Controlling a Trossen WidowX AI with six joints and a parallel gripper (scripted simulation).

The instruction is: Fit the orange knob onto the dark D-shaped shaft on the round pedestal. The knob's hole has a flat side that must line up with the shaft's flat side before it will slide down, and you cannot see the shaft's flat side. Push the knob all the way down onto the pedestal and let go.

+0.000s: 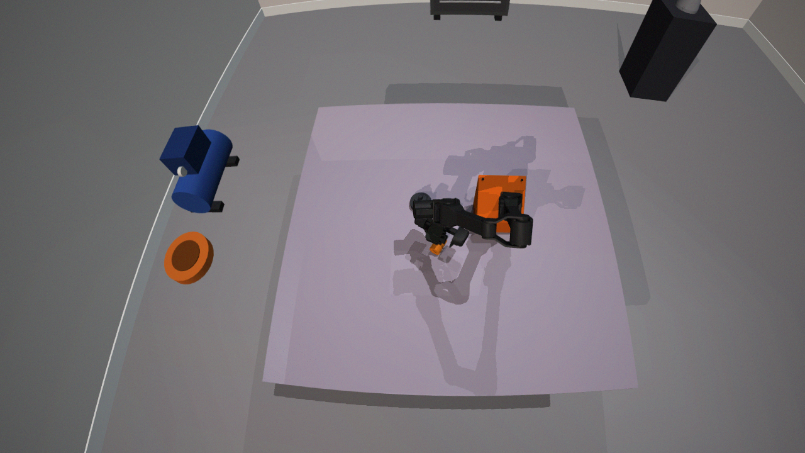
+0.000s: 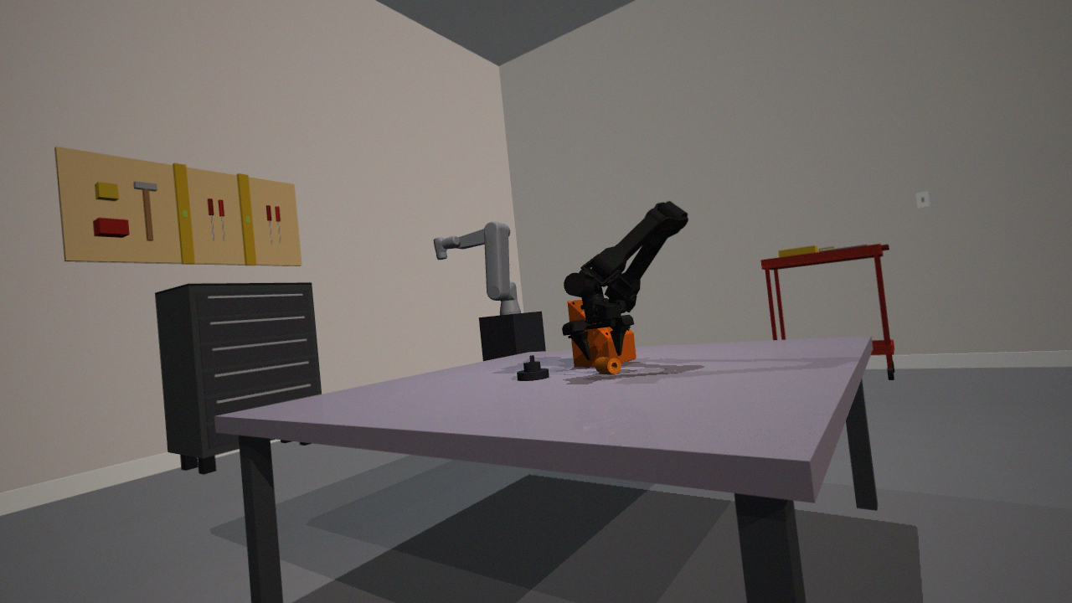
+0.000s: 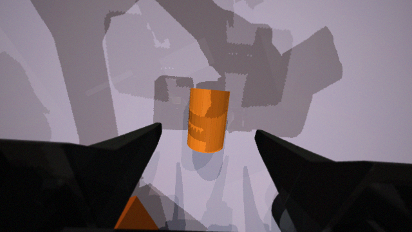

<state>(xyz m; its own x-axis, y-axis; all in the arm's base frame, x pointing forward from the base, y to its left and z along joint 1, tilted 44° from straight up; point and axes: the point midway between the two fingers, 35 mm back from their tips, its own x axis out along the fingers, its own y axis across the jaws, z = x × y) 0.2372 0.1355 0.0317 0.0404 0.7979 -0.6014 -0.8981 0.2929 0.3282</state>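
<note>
My gripper tip is now 20 mm above the orange knob and 10 mm to the right of it. Also, from my gripper tip: short shaft 180 mm to the right, 80 mm ahead, 10 mm below.
</note>
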